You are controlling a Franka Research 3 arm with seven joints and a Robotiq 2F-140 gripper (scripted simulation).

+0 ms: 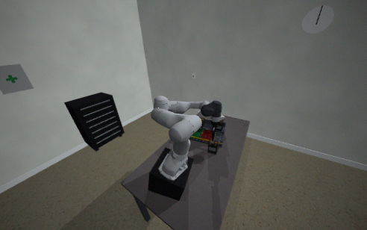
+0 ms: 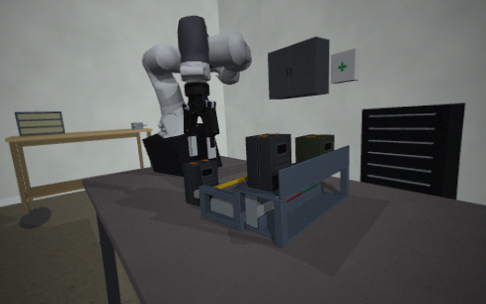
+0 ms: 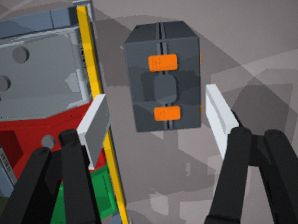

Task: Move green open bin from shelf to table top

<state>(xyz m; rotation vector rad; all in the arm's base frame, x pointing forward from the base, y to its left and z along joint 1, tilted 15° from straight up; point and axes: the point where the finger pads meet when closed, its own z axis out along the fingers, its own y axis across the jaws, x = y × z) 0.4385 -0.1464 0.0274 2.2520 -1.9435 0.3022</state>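
My hand is 6 cm short of the yellow strip, 11 cm to the right of it and 11 cm above it. From my hand the other things lie so: red bin 17 cm ahead, 12 cm to the left, 13 cm below; then grey bin 18 cm ahead, 1 cm to the left, 13 cm below; then green open bin 15 cm ahead, 23 cm to the left, 13 cm below.
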